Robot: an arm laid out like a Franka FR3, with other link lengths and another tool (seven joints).
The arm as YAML. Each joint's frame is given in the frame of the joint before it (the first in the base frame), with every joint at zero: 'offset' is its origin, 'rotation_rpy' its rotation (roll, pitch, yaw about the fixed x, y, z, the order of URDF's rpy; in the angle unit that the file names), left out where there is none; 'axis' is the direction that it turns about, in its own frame. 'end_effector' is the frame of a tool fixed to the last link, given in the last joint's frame.
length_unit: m
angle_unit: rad
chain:
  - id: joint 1
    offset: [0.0, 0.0, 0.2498]
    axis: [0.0, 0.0, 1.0]
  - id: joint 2
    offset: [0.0, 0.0, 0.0]
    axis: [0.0, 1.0, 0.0]
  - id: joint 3
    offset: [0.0, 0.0, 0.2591]
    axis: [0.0, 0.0, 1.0]
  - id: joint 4
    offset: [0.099, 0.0, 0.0]
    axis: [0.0, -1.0, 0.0]
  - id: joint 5
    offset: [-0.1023, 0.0, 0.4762]
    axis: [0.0, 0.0, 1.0]
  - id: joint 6
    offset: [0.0, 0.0, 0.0]
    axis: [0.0, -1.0, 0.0]
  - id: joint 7
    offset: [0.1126, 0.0, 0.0]
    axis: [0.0, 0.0, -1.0]
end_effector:
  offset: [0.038, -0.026, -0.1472]
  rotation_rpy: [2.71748, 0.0, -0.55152]
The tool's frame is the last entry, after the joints.
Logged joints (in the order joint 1, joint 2, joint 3, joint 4, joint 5, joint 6, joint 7), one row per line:
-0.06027 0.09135 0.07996 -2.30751 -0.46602 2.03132 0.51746
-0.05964 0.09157 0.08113 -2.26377 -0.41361 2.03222 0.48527
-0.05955 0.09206 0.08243 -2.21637 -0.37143 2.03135 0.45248
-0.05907 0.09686 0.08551 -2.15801 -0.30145 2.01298 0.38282
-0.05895 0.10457 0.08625 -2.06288 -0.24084 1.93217 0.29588
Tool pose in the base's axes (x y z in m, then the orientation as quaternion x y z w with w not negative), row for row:
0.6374 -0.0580 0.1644 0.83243 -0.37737 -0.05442 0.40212
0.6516 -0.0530 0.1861 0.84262 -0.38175 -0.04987 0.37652
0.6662 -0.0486 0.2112 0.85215 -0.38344 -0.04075 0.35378
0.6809 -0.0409 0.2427 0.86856 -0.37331 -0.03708 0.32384
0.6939 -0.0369 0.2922 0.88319 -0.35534 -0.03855 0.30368
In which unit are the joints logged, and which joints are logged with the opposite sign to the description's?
The joints are logged in radians. Opposite sign: joint 2.
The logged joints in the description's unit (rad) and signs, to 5 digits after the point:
-0.06027 -0.09135 0.07996 -2.30751 -0.46602 2.03132 0.51746
-0.05964 -0.09157 0.08113 -2.26377 -0.41361 2.03222 0.48527
-0.05955 -0.09206 0.08243 -2.21637 -0.37143 2.03135 0.45248
-0.05907 -0.09686 0.08551 -2.15801 -0.30145 2.01298 0.38282
-0.05895 -0.10457 0.08625 -2.06288 -0.24084 1.93217 0.29588

